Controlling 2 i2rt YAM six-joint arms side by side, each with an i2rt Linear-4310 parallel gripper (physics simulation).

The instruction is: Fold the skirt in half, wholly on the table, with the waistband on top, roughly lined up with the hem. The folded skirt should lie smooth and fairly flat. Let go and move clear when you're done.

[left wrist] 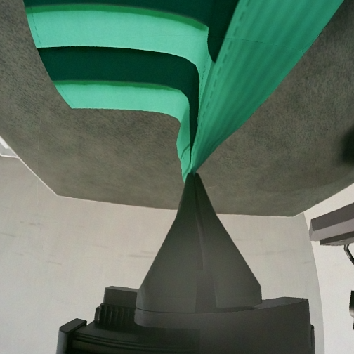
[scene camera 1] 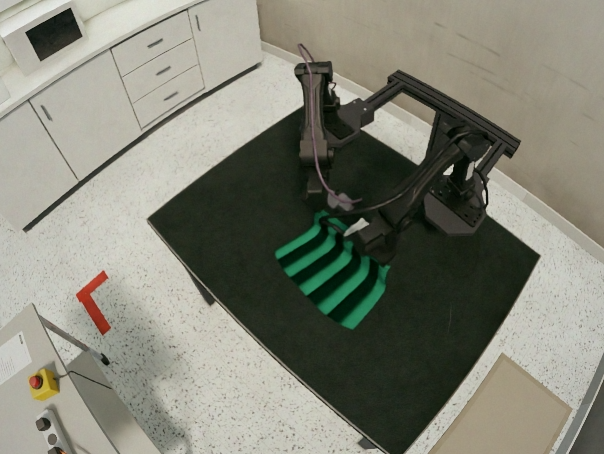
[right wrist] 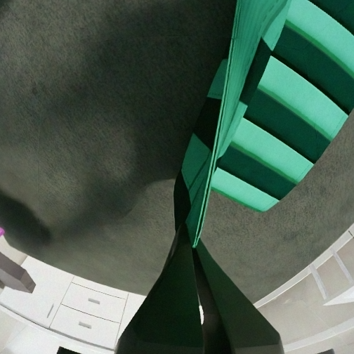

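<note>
The green skirt with light and dark stripes (scene camera 1: 332,270) (left wrist: 115,35) (right wrist: 295,120) lies partly on the black table (scene camera 1: 225,200). Its wide hem edge spreads toward the front, and its waistband edge is raised at the grippers. My left gripper (left wrist: 191,176) is shut on one end of the waistband edge, which stretches up from the fingertips in the left wrist view. My right gripper (right wrist: 183,229) is shut on the other end, where the cloth hangs as a narrow upright fold. In scene camera 1 both fingertips are hidden or too dark to make out.
Both arms are mounted on a black frame (scene camera 1: 452,111) at the table's back edge. A white cabinet (scene camera 1: 90,125) stands at the upper left. A grey desk with a yellow emergency-stop box (scene camera 1: 46,387) is at the lower left. A red corner mark (scene camera 1: 94,310) lies on the floor.
</note>
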